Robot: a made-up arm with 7 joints. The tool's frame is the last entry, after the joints. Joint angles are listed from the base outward.
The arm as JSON. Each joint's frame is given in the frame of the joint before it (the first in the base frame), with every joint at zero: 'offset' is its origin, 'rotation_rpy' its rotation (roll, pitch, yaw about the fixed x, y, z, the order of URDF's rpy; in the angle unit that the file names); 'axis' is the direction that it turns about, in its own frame. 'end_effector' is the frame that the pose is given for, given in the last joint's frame.
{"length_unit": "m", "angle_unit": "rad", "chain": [
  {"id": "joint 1", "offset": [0.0, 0.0, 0.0], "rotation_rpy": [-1.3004, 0.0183, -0.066], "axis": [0.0, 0.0, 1.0]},
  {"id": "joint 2", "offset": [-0.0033, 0.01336, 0.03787], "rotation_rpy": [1.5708, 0.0, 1.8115], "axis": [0.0, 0.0, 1.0]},
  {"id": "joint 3", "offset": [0.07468, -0.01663, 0.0], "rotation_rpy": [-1.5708, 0.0, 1.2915], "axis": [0.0, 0.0, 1.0]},
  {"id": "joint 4", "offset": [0.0, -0.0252, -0.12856], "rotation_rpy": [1.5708, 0.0, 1.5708], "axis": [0.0, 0.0, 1.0]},
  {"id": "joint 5", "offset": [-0.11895, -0.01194, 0.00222], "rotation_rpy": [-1.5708, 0.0, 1.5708], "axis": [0.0, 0.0, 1.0]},
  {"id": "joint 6", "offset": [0.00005, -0.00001, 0.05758], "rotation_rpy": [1.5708, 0.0, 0.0], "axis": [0.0, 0.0, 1.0]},
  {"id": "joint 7", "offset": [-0.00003, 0.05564, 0.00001], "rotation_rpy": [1.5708, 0.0, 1.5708], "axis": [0.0, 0.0, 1.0]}
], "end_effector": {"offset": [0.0, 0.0, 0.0], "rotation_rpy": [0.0, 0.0, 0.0]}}
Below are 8 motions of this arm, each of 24 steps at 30 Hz.
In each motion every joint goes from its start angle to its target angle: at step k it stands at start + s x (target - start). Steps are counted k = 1, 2, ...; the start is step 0. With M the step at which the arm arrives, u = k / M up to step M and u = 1 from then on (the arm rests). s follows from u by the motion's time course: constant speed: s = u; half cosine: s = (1 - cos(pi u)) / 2; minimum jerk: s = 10 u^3 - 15 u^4 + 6 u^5.
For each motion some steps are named. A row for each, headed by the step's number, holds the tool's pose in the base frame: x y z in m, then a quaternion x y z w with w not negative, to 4 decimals.
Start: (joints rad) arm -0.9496 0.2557 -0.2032 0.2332 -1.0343 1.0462 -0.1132
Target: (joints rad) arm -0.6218 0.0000 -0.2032 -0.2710 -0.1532 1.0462 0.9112
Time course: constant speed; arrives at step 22
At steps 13, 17, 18, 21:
13: 0.3096 -0.0578 -0.1226 0.0335 0.2814 -0.0784 0.9558
17: 0.2986 -0.0584 -0.1218 0.0781 0.2400 0.0498 0.9663
18: 0.2958 -0.0582 -0.1214 0.0875 0.2290 0.0830 0.9659
21: 0.2874 -0.0567 -0.1194 0.1111 0.1947 0.1845 0.9569

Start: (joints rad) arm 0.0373 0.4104 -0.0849 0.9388 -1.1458 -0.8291 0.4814
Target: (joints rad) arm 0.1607 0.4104 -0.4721 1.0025 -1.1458 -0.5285 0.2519
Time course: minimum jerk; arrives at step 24
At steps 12, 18, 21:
12: 0.0198 0.1936 -0.3873 -0.0552 0.2820 0.5010 0.8164
18: -0.0153 0.1735 -0.3999 -0.0482 0.3995 0.4053 0.8209
21: -0.0237 0.1693 -0.4020 -0.0475 0.4248 0.3838 0.8185

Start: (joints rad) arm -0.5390 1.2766 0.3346 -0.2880 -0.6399 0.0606 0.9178
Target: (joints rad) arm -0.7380 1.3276 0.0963 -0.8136 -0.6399 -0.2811 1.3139
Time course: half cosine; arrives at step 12
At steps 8, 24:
8: 0.1929 0.0754 0.1061 -0.0415 -0.6153 0.1990 0.7616
24: 0.1662 0.0508 0.1006 -0.1123 -0.6443 0.1345 0.7444

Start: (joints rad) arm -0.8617 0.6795 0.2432 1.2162 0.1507 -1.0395 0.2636
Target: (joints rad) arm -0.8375 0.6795 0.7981 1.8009 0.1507 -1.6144 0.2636
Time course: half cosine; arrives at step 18
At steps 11, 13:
11: 0.2632 0.2685 -0.2018 0.1678 -0.3043 0.3321 0.8769
13: 0.2500 0.2659 -0.2120 0.1431 -0.3108 0.3637 0.8664

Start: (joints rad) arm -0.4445 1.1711 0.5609 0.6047 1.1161 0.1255 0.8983
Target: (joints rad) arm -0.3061 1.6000 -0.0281 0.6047 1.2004 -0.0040 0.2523
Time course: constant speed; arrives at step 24
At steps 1, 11, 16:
1: 0.2232 0.3838 0.0047 0.7973 -0.1273 0.5174 0.2834
11: 0.2374 0.3724 0.0157 0.9063 -0.0458 0.3241 0.2673
16: 0.2410 0.3689 0.0165 0.9444 0.0140 0.2266 0.2380

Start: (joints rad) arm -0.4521 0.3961 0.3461 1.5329 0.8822 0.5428 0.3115
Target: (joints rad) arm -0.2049 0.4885 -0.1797 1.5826 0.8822 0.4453 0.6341
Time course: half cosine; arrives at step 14
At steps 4, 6, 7, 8, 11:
4: 0.0761 0.2295 -0.3838 0.5447 0.6884 0.1065 0.4669
6: 0.0560 0.2381 -0.3829 0.6044 0.6633 0.0857 0.4330
7: 0.0448 0.2428 -0.3819 0.6355 0.6475 0.0720 0.4145
8: 0.0336 0.2474 -0.3806 0.6651 0.6304 0.0566 0.3963
11: 0.0052 0.2587 -0.3757 0.7322 0.5826 0.0116 0.3525

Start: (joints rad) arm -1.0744 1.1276 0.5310 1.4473 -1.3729 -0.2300 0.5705
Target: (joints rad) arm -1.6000 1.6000 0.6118 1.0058 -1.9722 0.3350 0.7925
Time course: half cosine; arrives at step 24
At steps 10, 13, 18, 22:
10: 0.2304 0.4138 0.0684 -0.6612 -0.2230 0.4775 0.5339
13: 0.2018 0.4125 0.1278 -0.7096 -0.2587 0.3704 0.5407
18: 0.1371 0.4019 0.2008 -0.7377 -0.3109 0.2041 0.5635
22: 0.1010 0.3939 0.2255 -0.7327 -0.3351 0.1308 0.5777

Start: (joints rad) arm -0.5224 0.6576 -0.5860 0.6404 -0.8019 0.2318 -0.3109
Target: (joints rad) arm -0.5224 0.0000 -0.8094 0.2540 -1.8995 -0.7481 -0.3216
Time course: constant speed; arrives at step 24
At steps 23, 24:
23: 0.2388 -0.1219 -0.2349 -0.7041 0.0018 -0.1324 0.6976
24: 0.2354 -0.1298 -0.2301 -0.7261 -0.0008 -0.1130 0.6783

